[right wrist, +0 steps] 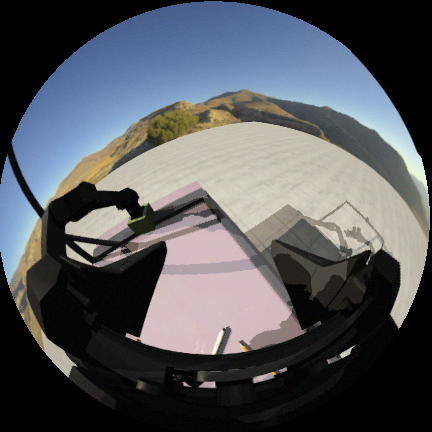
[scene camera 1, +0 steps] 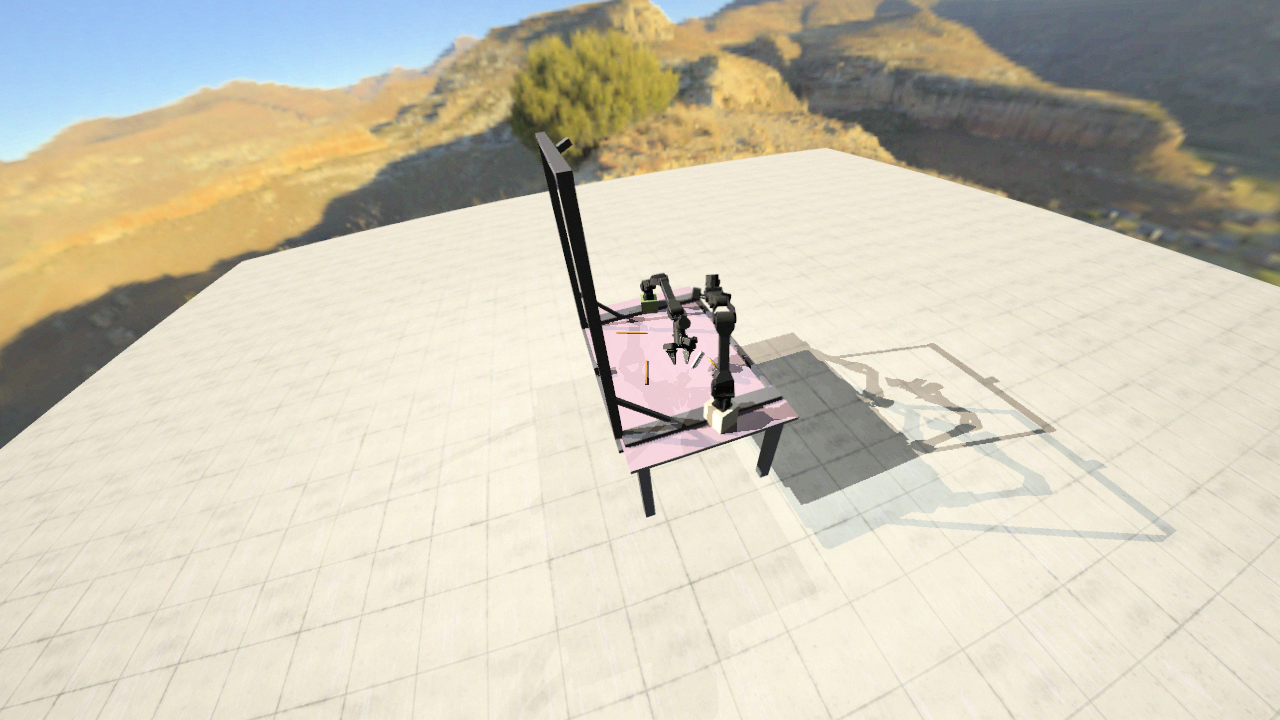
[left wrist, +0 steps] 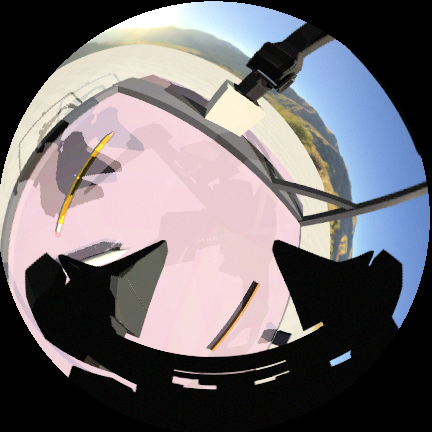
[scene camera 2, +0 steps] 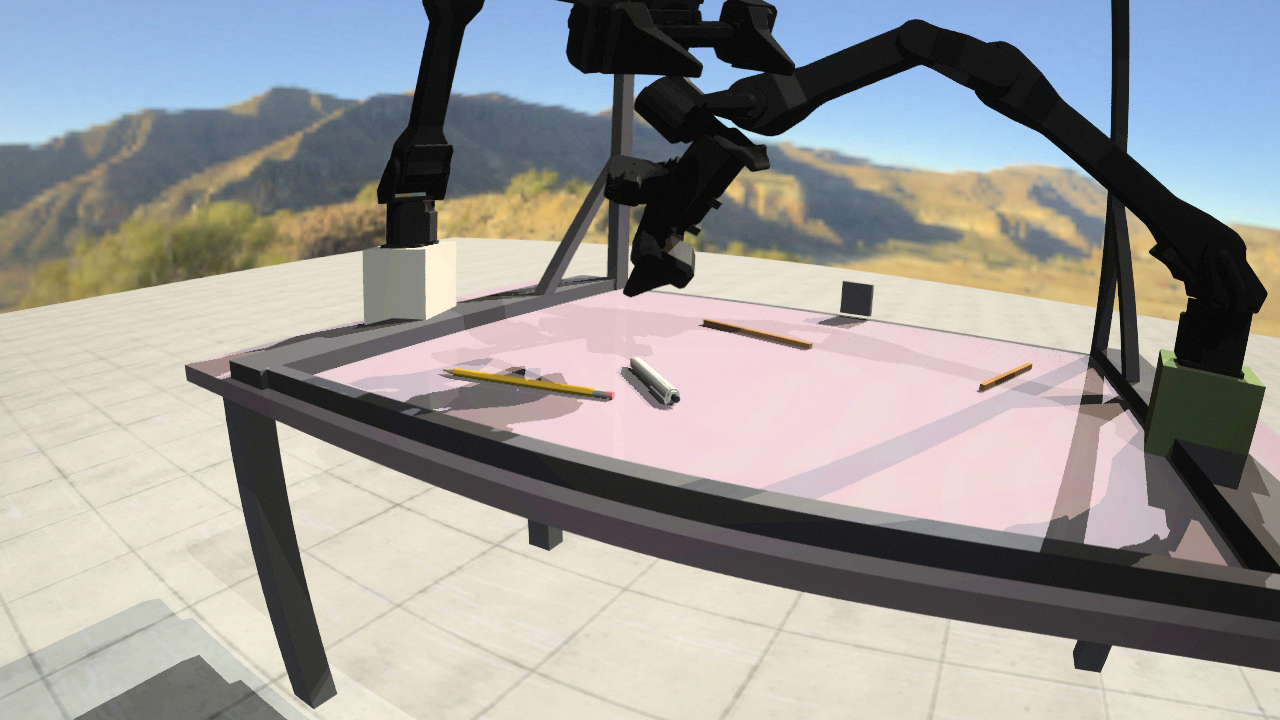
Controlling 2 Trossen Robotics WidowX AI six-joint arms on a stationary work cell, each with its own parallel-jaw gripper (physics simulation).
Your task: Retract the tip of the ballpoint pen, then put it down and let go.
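Observation:
The pen, a thick white-grey barrel with a dark end, lies flat on the pink table. In the left wrist view part of the pen shows behind a finger. Whether its writing tip is out is too small to tell. My left gripper is open and empty, above the table behind the pen in scene camera 2, apart from it. My right gripper is open and empty, much higher, with its fingers well apart in its wrist view.
A yellow pencil lies close beside the pen. Two orange-brown sticks, one long and one shorter-looking, lie farther off. A dark frame rail edges the table; a small dark block shows beyond it.

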